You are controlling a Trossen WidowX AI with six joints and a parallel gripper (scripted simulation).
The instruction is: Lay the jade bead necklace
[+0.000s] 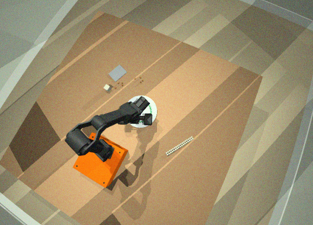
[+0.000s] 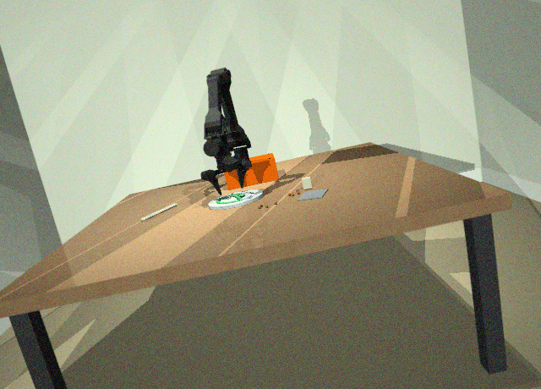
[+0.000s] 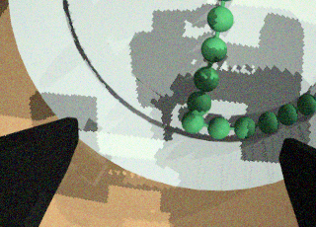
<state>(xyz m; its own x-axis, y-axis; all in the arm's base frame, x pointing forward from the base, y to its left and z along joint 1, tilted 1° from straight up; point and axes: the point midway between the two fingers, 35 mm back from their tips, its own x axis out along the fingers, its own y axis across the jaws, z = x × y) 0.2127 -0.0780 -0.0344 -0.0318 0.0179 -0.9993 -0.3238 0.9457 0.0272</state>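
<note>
Now: gripper tip 7 cm short of the round bead board, 1 cm to the right of it and 2 cm above it. The rest, counted from my gripper tip: grey flat plate 26 cm ahead, 25 cm to the left, 2 cm below; small white cube 13 cm ahead, 26 cm to the left, 1 cm below.
</note>
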